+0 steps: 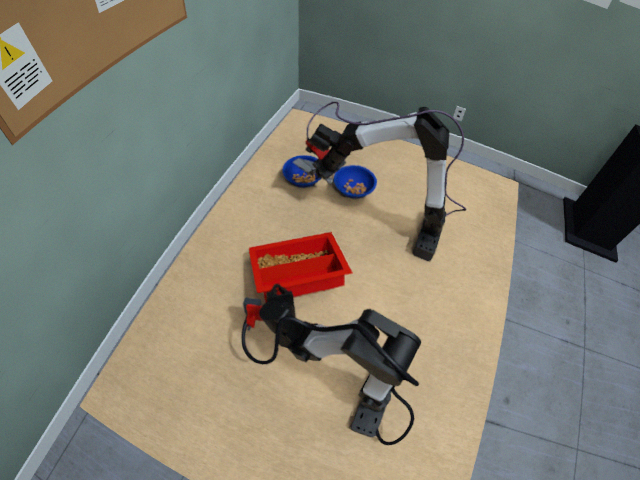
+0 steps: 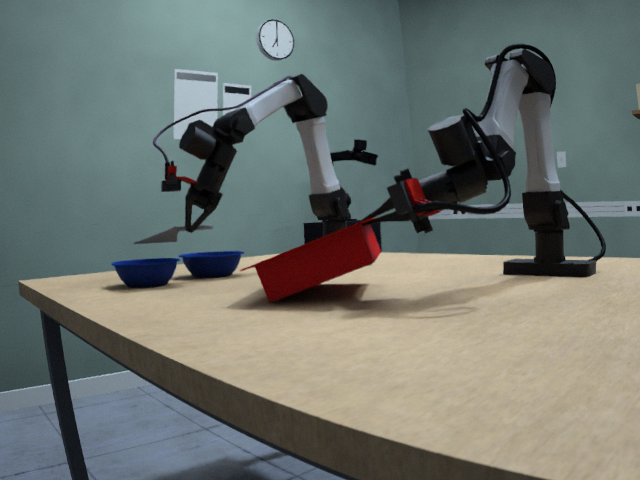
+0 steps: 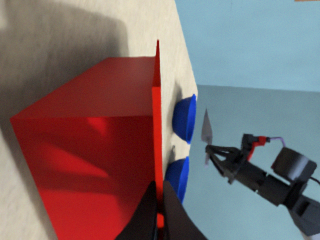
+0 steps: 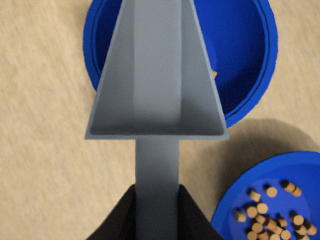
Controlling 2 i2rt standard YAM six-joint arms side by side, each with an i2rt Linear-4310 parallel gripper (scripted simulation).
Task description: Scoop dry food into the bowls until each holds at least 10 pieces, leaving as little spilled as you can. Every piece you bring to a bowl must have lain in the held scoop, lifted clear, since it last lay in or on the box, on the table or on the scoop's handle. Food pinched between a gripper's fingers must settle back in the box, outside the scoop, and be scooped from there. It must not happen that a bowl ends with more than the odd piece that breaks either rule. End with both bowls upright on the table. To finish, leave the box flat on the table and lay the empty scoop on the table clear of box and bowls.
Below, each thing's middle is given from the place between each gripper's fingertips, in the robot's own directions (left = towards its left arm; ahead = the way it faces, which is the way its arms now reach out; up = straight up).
Labels:
My left hand is 120 mm to the left of the red box (image 2: 354, 247), 50 mm above it and 10 mm past it. The rest, counted from my left hand: grey scoop (image 4: 157, 87): 470 mm to the right, 100 mm ahead, 10 mm below.
Now: the grey scoop 40 mm ahead of my right hand (image 2: 188, 231), 20 mm to the right of it and 10 mm below it. Also, from my right hand: red box 340 mm to the left, 70 mm behind, 50 mm below.

